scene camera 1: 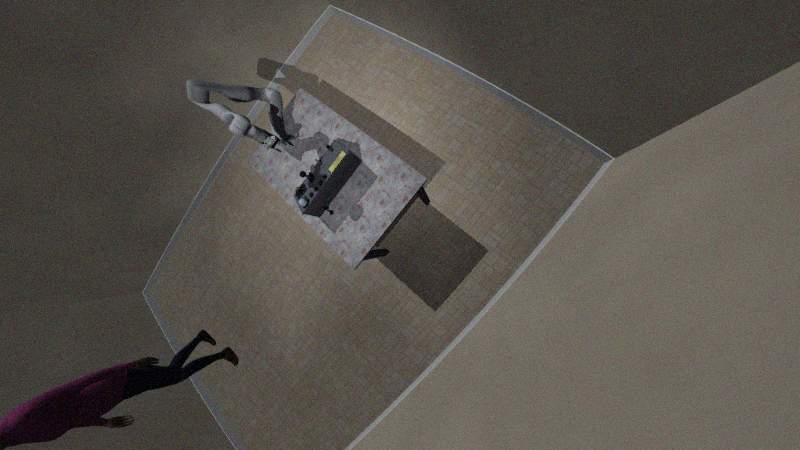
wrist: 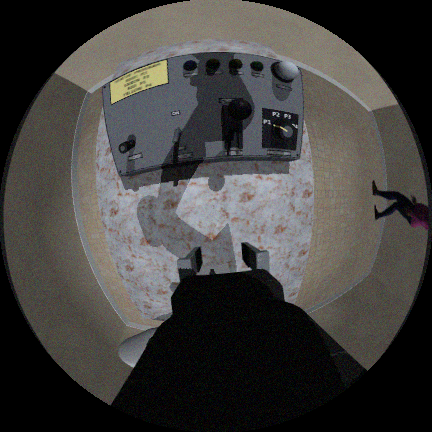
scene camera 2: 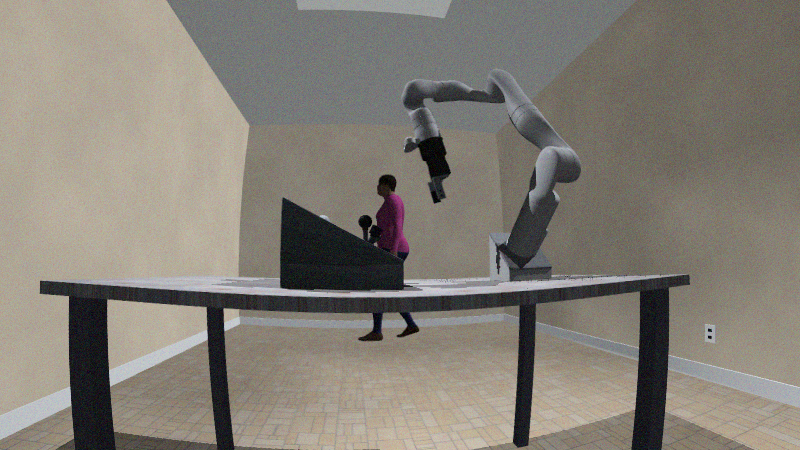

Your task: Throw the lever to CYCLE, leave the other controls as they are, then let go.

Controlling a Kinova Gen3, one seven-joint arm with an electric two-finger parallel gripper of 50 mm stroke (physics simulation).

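Places are measured from the arm's base along level axes (x back, y right, z up), in millimetres.
Pixels of known places: gripper, fingertip midpoint: [scene camera 1: 282, 147] [wrist: 221, 252] [scene camera 2: 439, 200]; arm's base, link origin: [scene camera 1: 279, 136] [scene camera 2: 520, 247].
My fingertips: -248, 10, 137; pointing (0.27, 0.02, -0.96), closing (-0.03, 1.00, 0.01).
For each thing: its top centre in the pictures, then the offset to it from my fingertips, as dx, dy, dz. "*": a spot on its surface instead.
- program dial, top centre: [wrist: 288, 127] -210, +166, -102
- toggle switch, top centre: [wrist: 173, 133] -192, -74, -104
- mode knob, top centre: [scene camera 2: 375, 224] [wrist: 120, 145] -190, -194, -96
- white dome, surface spot: [wrist: 286, 71] * -333, +158, -36
- yellow label, surface spot: [wrist: 139, 81] [scene camera 1: 335, 162] * -345, -154, -71
The grey control panel [scene camera 1: 330, 181] [scene camera 2: 335, 257] [wrist: 145, 117] stands on the table. Its lever [scene camera 1: 303, 174] [scene camera 2: 364, 221] [wrist: 239, 109] has a black ball knob. In the wrist view the knob appears near the upper, CYCLE end of the slot, with the HOLD end below; shadow and blurred labels hide the stem's exact seat. The program dial [wrist: 287, 131] points towards P1. A toggle switch [wrist: 176, 137] lies in shadow below the ON label, left of the lever; a mode knob [wrist: 127, 145] is farther left. My gripper [scene camera 2: 437, 193] [wrist: 221, 252] is open and empty, above and apart from the panel.
Several dark round lamps or buttons and a white dome [scene camera 1: 303, 202] [wrist: 286, 71] line the panel's far side, beside a yellow label [scene camera 1: 337, 161] [wrist: 139, 81]. The arm's base [scene camera 2: 520, 265] stands on the table [scene camera 2: 587, 288]. A person in pink [scene camera 1: 67, 400] [scene camera 2: 394, 223] [wrist: 419, 214] stands beyond the table.
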